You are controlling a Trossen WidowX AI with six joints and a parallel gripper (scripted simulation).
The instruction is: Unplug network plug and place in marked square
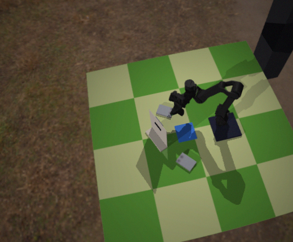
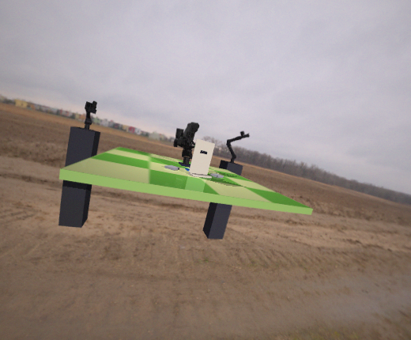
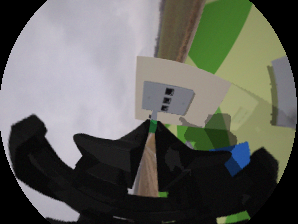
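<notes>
The blue marked square lies 20 cm below my gripper tip, 9 cm behind it and 5 cm to the left of it. Also, from my gripper tip: beige panel (9 cm below, 9 cm ahead, 4 cm to the left); then green network plug (1 cm ahead).
</notes>
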